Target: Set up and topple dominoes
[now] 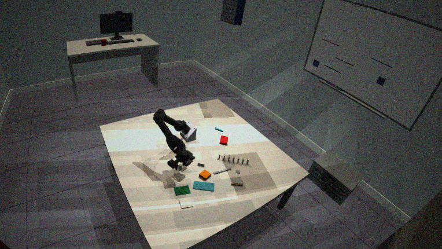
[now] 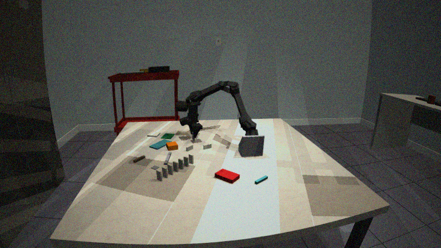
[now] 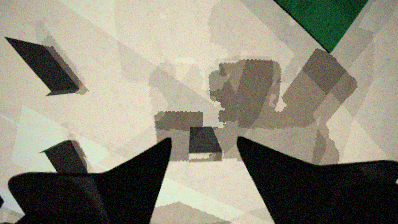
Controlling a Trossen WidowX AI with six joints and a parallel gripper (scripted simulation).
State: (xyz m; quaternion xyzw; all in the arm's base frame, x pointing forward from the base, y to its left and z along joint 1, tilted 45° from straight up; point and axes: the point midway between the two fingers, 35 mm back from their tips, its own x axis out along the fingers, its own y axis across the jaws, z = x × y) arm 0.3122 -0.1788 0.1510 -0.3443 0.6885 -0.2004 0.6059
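Right now the orange block is 130 mm ahead of my gripper tip, 120 mm to the left of it and 10 mm below it. Round my gripper tip: teal card 200 mm ahead, 70 mm to the left, 20 mm below; white card 270 mm ahead, 110 mm to the right, 20 mm below; green card 170 mm ahead, 80 mm to the right, 20 mm below.
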